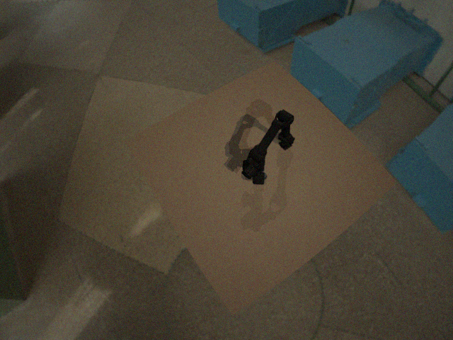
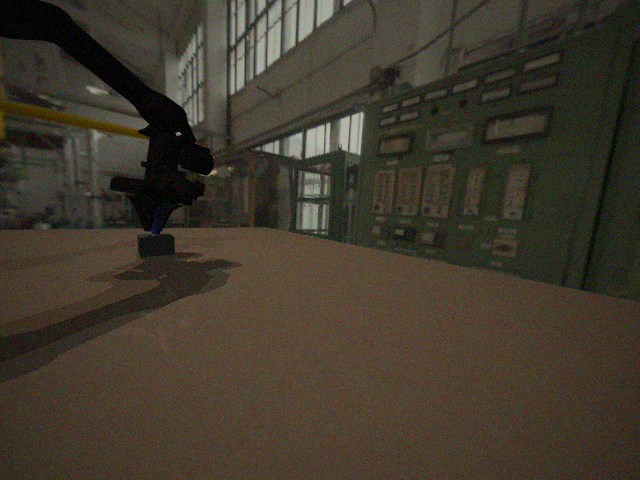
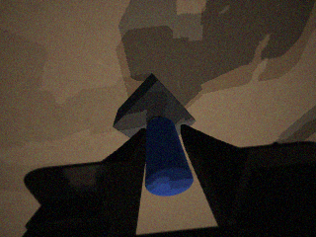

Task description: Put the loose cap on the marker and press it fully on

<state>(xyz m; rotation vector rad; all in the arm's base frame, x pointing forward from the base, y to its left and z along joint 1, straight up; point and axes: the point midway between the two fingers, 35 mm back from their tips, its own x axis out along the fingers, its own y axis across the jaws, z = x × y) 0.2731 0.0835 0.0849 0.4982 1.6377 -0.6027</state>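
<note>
My gripper tip is now 3 cm below the blue cap. The rest, counted from my gripper tip: dark holder block 3 cm below.
</note>
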